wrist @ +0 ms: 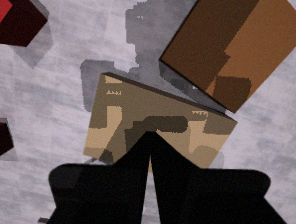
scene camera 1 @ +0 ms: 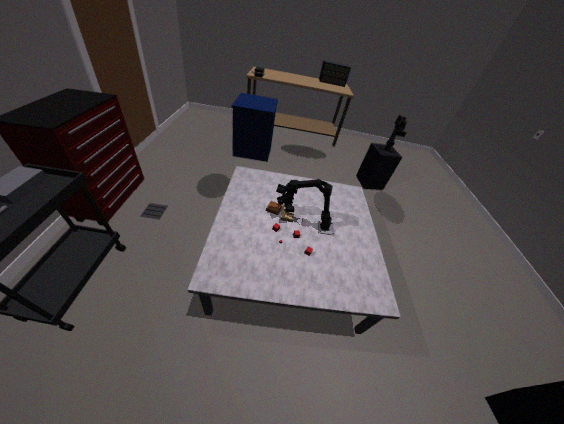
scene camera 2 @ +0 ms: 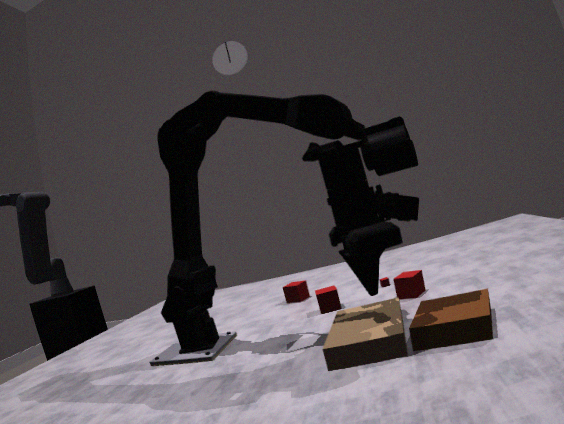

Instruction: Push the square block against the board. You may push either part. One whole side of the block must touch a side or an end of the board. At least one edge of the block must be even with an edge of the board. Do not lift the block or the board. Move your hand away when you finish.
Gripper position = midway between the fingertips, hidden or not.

My gripper (scene camera 2: 373,294) is shut, with nothing in its grasp. Also in view: a tan board (scene camera 2: 374,332) and a square block (scene camera 2: 465,318).
The tan board shows as well in the wrist view (wrist: 123,110). The square block shows as well in the wrist view (wrist: 228,57). My gripper also shows in the wrist view (wrist: 150,136).
